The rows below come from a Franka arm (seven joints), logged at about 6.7 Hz.
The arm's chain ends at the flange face. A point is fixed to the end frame.
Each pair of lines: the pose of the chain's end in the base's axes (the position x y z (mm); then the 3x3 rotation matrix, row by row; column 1 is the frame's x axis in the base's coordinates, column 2 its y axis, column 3 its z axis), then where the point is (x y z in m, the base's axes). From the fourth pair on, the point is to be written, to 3 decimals.
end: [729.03 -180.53 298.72], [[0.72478 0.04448 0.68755], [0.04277 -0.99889 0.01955], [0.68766 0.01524 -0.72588]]
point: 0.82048 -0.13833 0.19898
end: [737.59 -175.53 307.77], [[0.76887 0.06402 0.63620], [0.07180 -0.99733 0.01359], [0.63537 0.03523 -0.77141]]
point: 0.82126 -0.13422 0.20107
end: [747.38 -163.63 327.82], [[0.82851 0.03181 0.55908], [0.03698 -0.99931 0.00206], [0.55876 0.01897 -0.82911]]
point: 0.82180 -0.12380 0.21395
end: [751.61 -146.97 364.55], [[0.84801 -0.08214 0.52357], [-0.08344 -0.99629 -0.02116], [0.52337 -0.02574 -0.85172]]
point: 0.826 -0.110 0.249
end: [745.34 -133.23 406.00], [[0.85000 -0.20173 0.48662], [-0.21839 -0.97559 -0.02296], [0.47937 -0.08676 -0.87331]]
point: 0.819 -0.098 0.290
